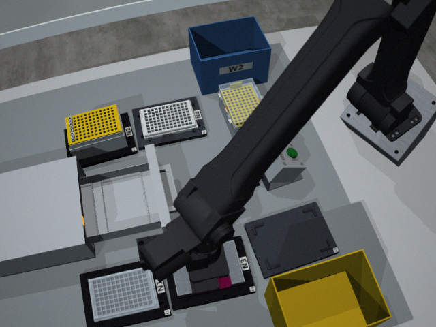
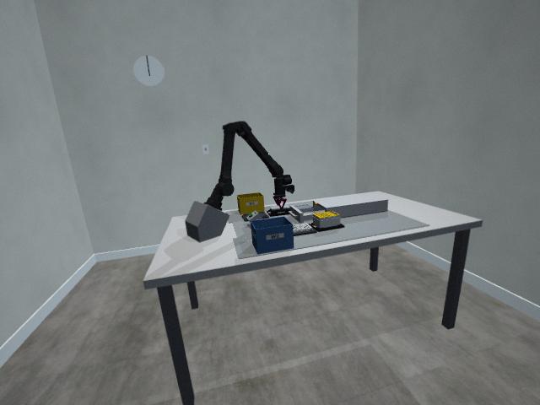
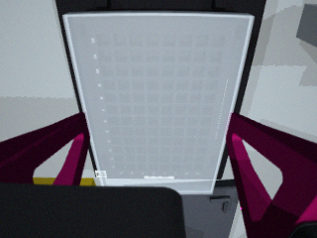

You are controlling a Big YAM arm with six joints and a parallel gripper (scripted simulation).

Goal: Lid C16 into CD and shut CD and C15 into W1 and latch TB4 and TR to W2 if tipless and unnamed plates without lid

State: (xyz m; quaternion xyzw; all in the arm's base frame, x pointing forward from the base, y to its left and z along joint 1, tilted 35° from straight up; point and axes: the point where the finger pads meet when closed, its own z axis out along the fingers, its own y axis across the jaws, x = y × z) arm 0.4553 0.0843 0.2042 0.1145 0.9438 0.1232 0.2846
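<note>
My hand is 30 mm above the black plate and 10 mm past it. The rest, counted from my hand: nest n1: 160 mm ahead, 40 mm below, 20 mm to the right; nest N3: 40 mm below; plate lid: right at my hand.
</note>
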